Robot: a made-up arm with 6 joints. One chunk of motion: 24 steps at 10 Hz.
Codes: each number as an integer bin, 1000 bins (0 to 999) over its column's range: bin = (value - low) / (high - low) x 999, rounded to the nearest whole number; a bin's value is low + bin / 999 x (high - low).
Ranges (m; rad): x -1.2..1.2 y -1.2..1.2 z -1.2..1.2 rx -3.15..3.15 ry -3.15..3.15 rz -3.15..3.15
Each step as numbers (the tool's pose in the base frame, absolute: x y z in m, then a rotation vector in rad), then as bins.
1 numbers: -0.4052 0.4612 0.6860 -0.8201 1.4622 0.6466
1 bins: 331 691 785 369 731 602
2 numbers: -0.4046 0.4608 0.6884 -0.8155 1.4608 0.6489
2 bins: 331 691 786 370 731 602
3 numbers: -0.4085 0.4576 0.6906 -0.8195 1.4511 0.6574
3 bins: 329 690 787 370 730 604
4 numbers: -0.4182 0.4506 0.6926 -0.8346 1.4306 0.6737
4 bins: 325 687 788 367 726 606
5 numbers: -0.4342 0.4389 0.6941 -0.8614 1.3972 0.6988
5 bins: 319 682 788 363 721 610
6 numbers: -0.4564 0.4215 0.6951 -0.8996 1.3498 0.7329
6 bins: 310 675 789 357 714 616
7 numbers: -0.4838 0.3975 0.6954 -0.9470 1.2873 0.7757
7 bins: 298 665 789 349 704 623
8 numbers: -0.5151 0.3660 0.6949 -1.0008 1.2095 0.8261
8 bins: 285 652 789 341 691 630
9 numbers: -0.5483 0.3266 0.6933 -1.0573 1.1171 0.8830
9 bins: 271 635 788 332 677 640
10 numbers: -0.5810 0.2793 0.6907 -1.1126 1.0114 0.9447
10 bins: 258 616 787 323 660 649
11 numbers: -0.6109 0.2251 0.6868 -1.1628 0.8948 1.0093
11 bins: 245 593 785 315 641 660
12 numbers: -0.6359 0.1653 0.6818 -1.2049 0.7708 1.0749
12 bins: 235 568 783 308 622 670
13 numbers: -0.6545 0.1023 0.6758 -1.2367 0.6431 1.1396
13 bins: 227 542 781 303 601 680
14 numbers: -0.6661 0.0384 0.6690 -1.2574 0.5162 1.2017
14 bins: 222 515 778 300 581 690
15 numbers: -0.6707 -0.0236 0.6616 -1.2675 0.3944 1.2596
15 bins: 220 490 775 299 562 699
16 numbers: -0.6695 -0.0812 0.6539 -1.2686 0.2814 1.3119
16 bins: 221 466 772 298 544 708
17 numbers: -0.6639 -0.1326 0.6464 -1.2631 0.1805 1.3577
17 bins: 223 444 769 299 528 715
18 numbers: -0.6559 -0.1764 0.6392 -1.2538 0.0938 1.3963
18 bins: 226 426 766 301 514 721
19 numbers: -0.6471 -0.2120 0.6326 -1.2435 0.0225 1.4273
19 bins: 230 411 763 302 503 726
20 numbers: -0.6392 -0.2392 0.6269 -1.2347 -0.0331 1.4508
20 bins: 233 400 760 304 494 730
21 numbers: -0.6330 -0.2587 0.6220 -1.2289 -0.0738 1.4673
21 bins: 236 392 758 305 488 732
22 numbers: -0.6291 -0.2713 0.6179 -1.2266 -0.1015 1.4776
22 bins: 238 387 757 305 483 734
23 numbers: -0.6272 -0.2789 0.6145 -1.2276 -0.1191 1.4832
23 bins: 238 383 755 305 481 735
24 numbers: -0.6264 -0.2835 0.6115 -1.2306 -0.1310 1.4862
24 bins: 239 381 754 304 479 735
